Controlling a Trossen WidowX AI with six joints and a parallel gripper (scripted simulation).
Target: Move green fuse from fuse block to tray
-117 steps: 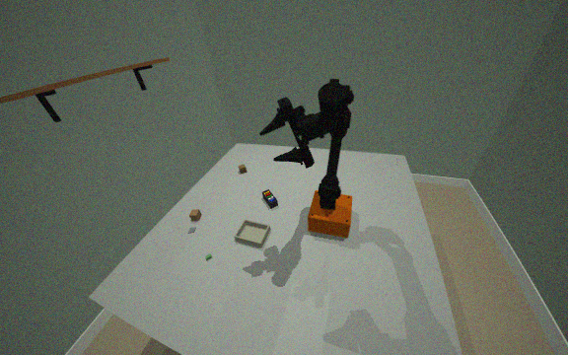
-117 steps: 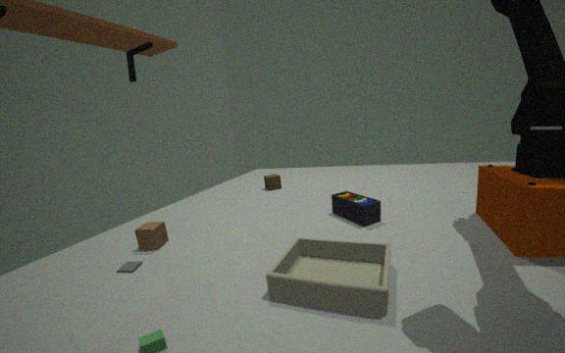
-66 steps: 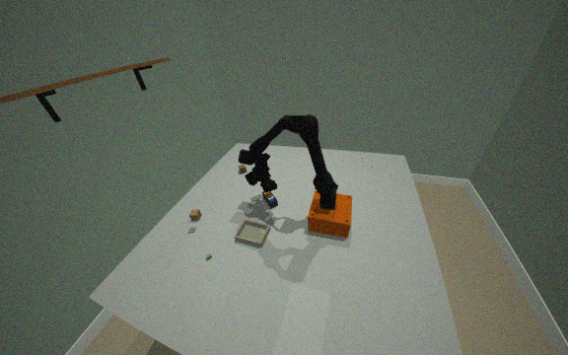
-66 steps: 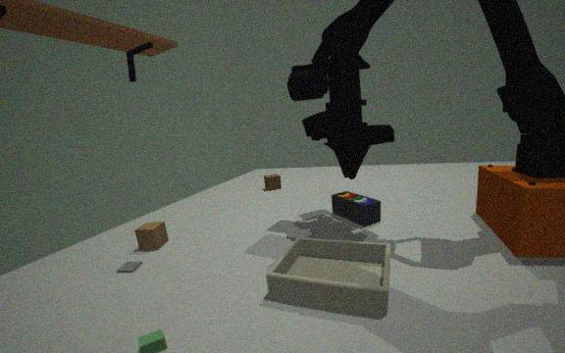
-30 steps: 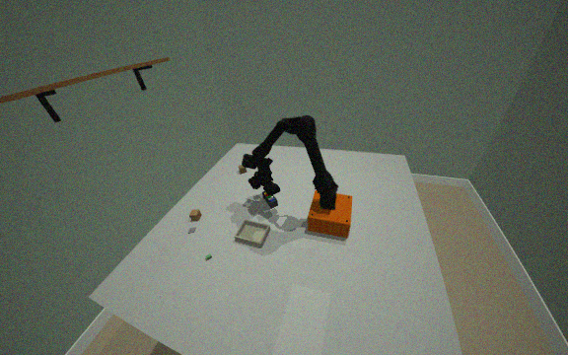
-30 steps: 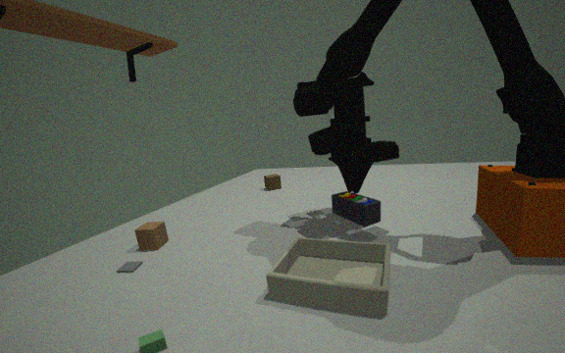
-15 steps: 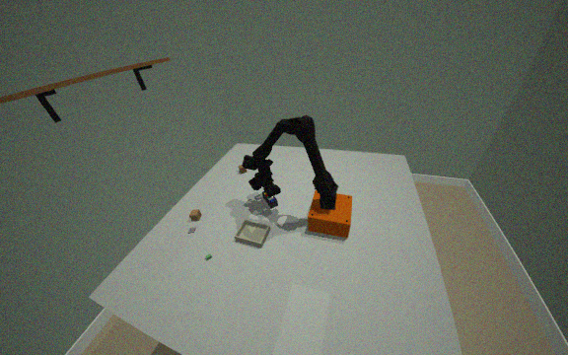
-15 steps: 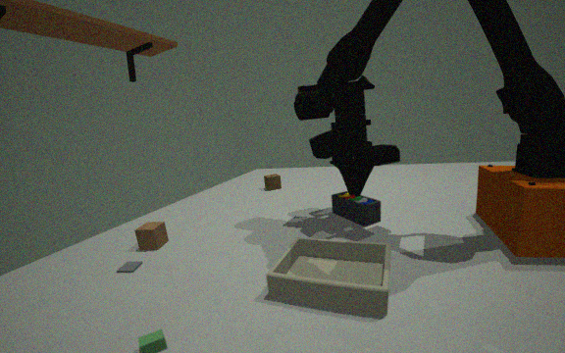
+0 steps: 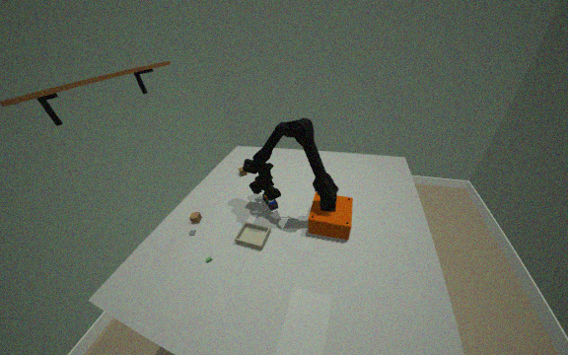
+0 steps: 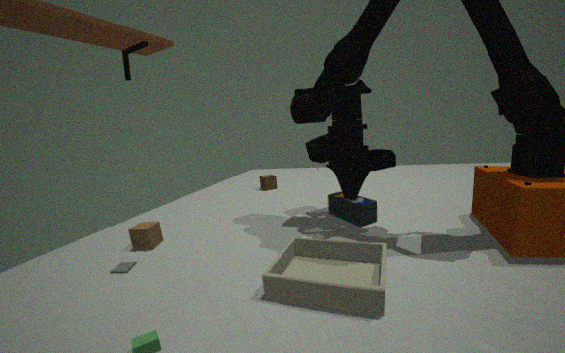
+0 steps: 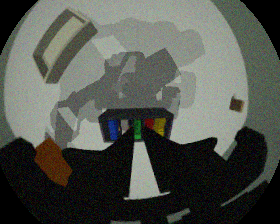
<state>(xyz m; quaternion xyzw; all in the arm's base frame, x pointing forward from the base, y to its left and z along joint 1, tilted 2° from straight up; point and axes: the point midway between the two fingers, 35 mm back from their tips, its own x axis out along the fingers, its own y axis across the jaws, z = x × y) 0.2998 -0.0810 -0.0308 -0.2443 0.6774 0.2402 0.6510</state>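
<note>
Now: gripper tip 20 mm short of the tray, 220 mm to the right of it and 30 mm above it. From my gripper tip the other things lie so: tan cube: 360 mm ahead, 160 mm to the left, 20 mm below; then green block: 180 mm ahead, 360 mm to the left, 30 mm below; then green fuse: 10 mm below.
</note>
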